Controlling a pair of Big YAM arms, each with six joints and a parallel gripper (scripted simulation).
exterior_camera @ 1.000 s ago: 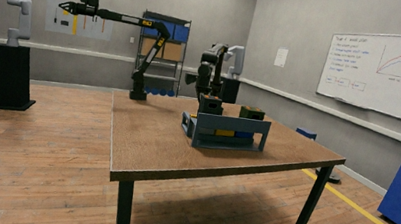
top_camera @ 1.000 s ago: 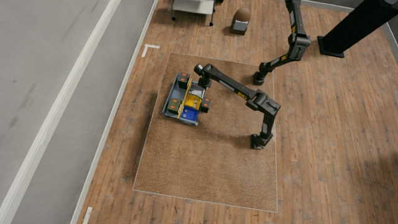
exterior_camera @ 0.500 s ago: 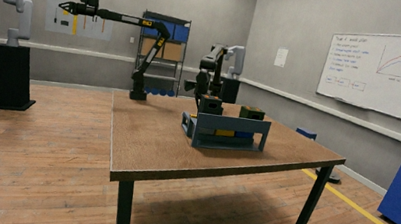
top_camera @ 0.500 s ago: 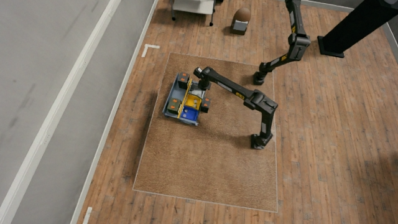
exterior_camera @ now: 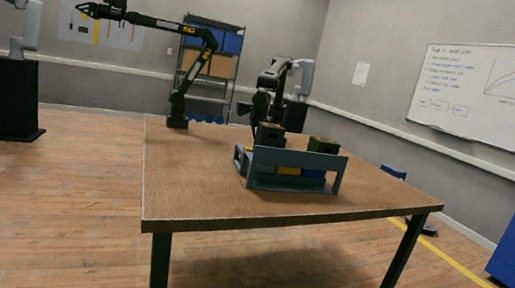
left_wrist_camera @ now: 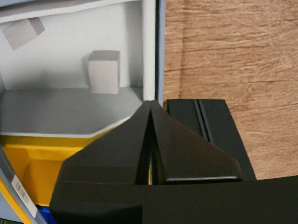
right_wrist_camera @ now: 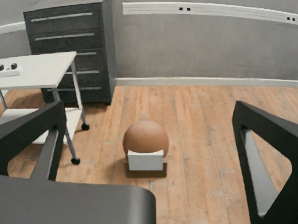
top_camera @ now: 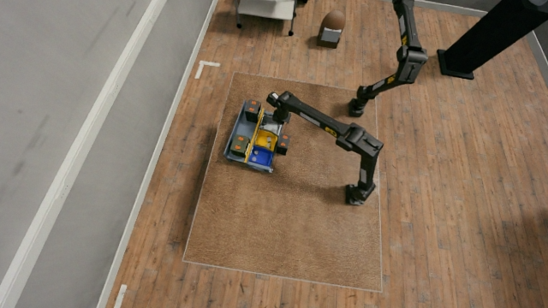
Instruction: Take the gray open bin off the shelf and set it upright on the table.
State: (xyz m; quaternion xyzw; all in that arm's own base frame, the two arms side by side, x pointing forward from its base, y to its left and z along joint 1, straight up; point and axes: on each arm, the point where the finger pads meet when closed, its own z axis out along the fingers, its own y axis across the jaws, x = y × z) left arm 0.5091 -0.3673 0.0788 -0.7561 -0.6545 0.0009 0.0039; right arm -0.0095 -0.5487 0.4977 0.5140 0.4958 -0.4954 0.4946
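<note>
Now: left hand 80 mm short of the gray open bin, 10 mm to the left of it and 80 mm above it. The rest, counted from my left hand: blue-gray shelf 120 mm ahead, 100 mm to the left, 50 mm below; yellow bin 100 mm ahead, 100 mm to the left, 80 mm below; blue bin 110 mm ahead, 210 mm to the left, 80 mm below.
</note>
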